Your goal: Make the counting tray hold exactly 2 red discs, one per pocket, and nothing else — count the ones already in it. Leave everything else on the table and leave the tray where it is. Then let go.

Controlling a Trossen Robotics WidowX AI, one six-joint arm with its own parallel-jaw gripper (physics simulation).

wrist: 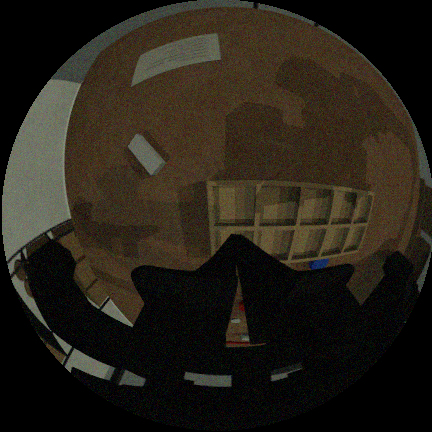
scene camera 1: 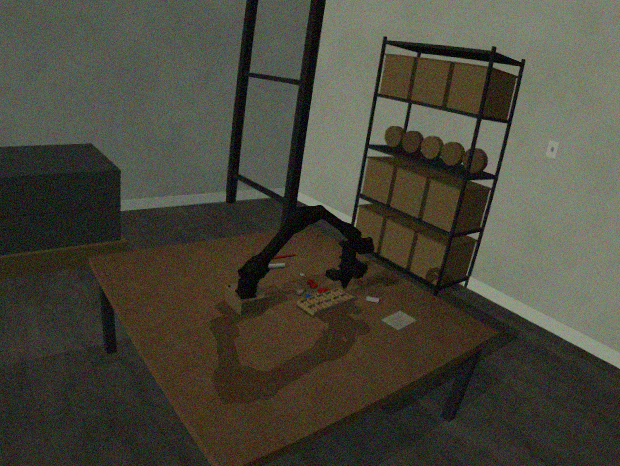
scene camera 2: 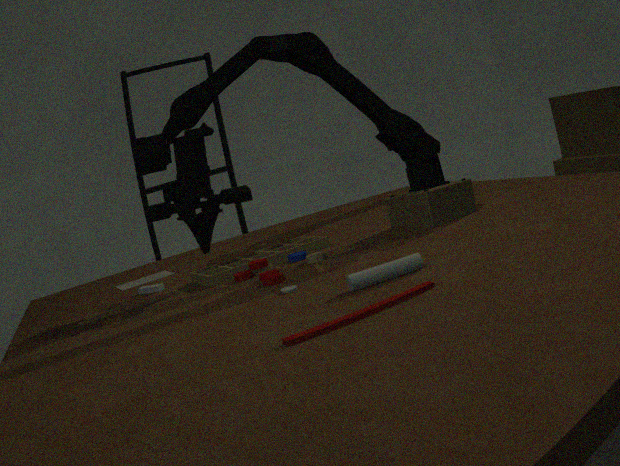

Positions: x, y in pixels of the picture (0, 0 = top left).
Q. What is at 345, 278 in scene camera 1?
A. My gripper.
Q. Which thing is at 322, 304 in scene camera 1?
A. A wooden counting tray.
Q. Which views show my gripper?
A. The wrist view, scene camera 1 and scene camera 2: all of them.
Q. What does the small white block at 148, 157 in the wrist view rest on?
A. The table.
